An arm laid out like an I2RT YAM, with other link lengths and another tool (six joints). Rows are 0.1 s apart.
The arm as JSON. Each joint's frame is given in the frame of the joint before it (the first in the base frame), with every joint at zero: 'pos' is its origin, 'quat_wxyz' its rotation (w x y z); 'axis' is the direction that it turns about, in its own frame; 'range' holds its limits. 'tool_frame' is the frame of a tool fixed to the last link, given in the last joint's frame.
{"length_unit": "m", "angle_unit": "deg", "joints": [
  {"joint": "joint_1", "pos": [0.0, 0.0, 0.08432], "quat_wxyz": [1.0, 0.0, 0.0, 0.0], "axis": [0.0, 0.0, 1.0], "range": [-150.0, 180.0]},
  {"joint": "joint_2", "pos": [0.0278, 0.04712, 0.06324], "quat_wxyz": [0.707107, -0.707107, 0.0, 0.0], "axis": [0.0, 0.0, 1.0], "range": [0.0, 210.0]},
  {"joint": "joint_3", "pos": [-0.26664, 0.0, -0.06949], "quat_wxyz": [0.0, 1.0, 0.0, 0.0], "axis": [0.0, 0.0, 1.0], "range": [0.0, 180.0]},
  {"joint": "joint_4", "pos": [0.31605, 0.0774, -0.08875], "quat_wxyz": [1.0, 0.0, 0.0, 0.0], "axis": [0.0, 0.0, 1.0], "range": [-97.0, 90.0]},
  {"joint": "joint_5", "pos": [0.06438, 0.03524, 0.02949], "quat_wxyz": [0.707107, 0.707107, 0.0, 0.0], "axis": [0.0, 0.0, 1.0], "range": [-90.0, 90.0]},
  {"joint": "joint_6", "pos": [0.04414, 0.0, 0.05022], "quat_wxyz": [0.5, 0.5, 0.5, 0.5], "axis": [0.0, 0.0, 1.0], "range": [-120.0, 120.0]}
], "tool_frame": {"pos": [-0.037, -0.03, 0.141], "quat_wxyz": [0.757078, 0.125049, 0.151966, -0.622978]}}
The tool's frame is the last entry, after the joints.
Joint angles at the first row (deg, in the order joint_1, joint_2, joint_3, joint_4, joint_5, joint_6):
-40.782 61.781 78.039 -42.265 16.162 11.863
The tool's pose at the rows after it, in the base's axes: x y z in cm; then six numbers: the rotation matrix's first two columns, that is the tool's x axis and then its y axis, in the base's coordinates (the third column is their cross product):
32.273, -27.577, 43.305, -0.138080, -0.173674, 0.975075, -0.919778, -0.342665, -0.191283
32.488, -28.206, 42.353, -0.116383, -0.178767, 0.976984, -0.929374, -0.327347, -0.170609
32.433, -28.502, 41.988, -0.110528, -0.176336, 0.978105, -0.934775, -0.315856, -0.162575
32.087, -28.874, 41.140, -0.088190, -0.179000, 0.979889, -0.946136, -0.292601, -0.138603
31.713, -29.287, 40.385, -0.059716, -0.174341, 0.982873, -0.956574, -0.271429, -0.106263
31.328, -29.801, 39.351, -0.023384, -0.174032, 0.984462, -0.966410, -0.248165, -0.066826
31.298, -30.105, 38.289, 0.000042, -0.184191, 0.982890, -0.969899, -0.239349, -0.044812
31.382, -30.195, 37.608, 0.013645, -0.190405, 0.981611, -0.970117, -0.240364, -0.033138
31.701, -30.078, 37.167, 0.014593, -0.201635, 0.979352, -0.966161, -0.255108, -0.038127
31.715, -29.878, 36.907, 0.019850, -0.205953, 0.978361, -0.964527, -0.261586, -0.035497
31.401, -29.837, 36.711, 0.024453, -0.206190, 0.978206, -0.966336, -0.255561, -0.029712
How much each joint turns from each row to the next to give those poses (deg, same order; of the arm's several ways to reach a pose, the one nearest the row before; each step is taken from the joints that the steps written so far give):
-0.001 2.462 0.446 -2.643 3.595 0.965
0.002 1.234 -0.173 0.084 1.067 -0.084
0.000 0.263 -0.353 0.265 0.794 0.087
0.001 0.354 -0.522 -0.530 1.582 0.090
-0.001 0.350 -0.530 -0.261 1.843 -0.440
-0.087 0.616 -0.615 -0.351 1.934 -0.526
-0.088 0.615 -0.702 -0.092 0.621 -0.177
-0.001 0.265 -0.616 0.177 0.087 -0.263
-0.087 0.087 -0.441 0.263 -1.135 -0.177
0.086 -0.264 -0.440 -0.086 -0.270 -0.175
-0.086 -0.438 -0.525 -0.177 0.350 -0.001

